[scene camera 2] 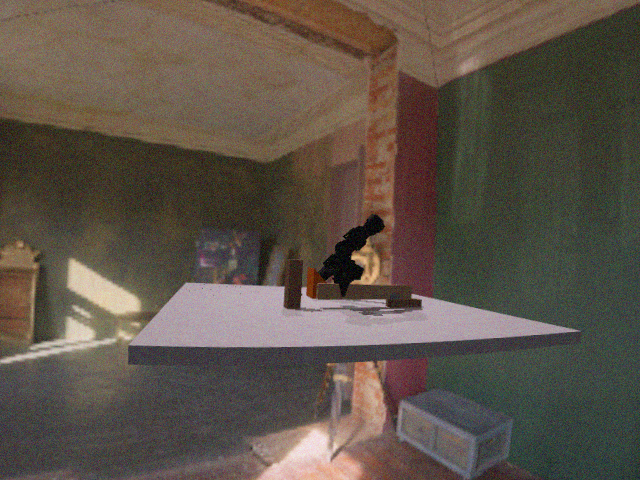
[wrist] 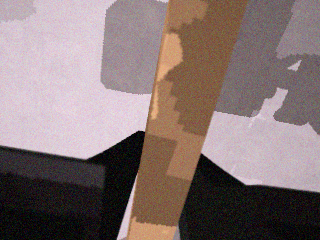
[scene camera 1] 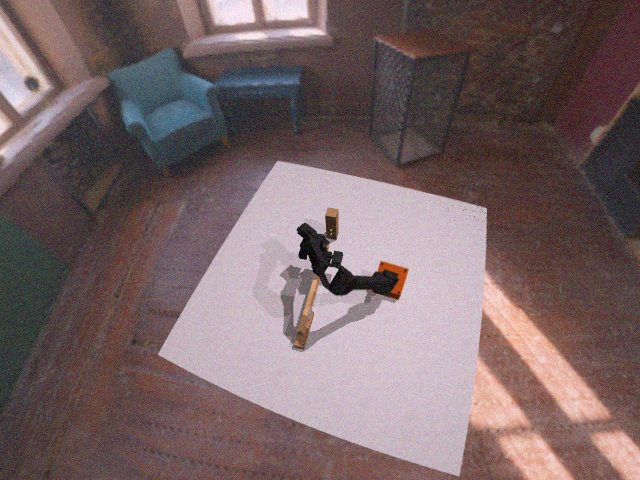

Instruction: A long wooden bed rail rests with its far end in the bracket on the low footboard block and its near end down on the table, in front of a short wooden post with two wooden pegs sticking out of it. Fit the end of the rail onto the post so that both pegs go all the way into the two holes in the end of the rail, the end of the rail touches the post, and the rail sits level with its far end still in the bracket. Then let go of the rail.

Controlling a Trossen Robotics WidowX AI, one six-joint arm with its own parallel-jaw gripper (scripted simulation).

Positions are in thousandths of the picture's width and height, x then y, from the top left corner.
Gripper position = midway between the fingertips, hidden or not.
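Observation:
My gripper (scene camera 2: 534, 618), and in the wrist view (wrist: 495, 585). Wooden rail (scene camera 2: 509, 607), also (wrist: 611, 210).

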